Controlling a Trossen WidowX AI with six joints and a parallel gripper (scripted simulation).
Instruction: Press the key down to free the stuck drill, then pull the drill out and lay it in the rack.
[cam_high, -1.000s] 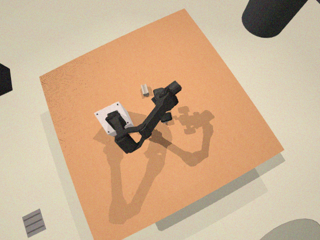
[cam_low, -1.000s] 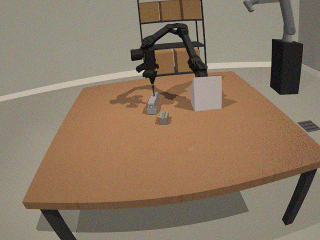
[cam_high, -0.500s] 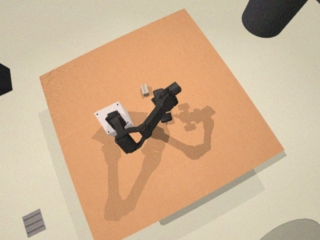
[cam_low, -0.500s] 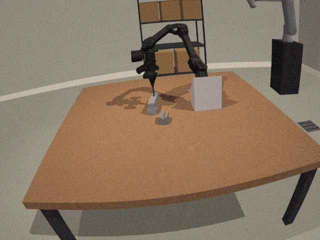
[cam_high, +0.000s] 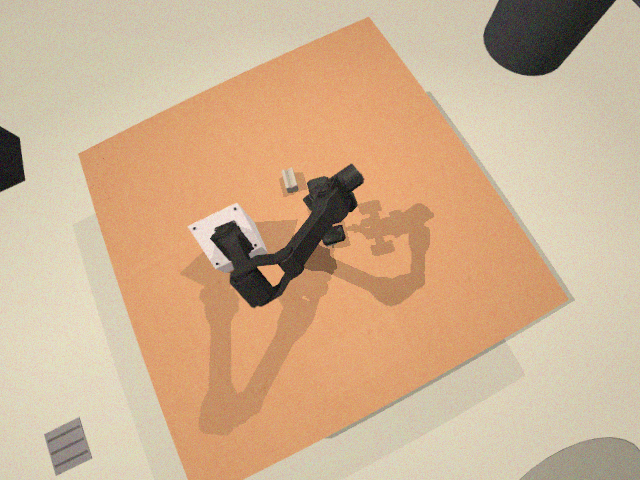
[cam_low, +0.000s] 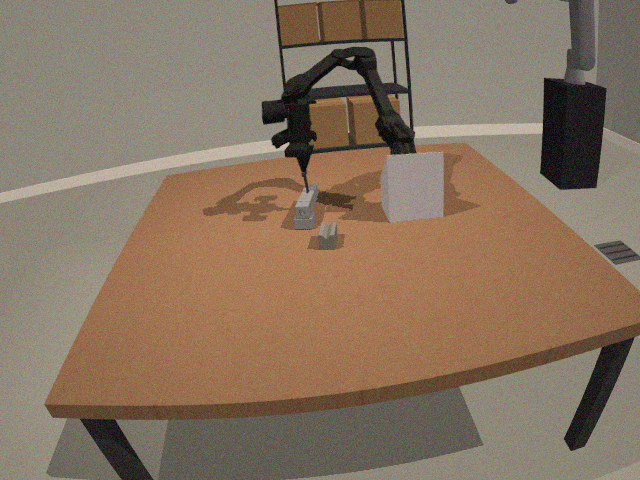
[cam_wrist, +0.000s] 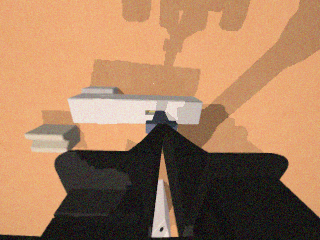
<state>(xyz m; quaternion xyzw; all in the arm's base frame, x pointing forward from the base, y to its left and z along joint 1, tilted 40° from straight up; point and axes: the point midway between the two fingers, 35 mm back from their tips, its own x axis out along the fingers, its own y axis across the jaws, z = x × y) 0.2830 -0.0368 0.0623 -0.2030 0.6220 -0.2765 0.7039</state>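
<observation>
My gripper tip is 30 mm above the blue key. Also, from my gripper tip: drill: 60 mm to the left, 80 mm below; light grey fixture block: 40 mm to the left, 80 mm below; grey v-notched rack: 50 mm behind, 210 mm to the left, 100 mm below.
</observation>
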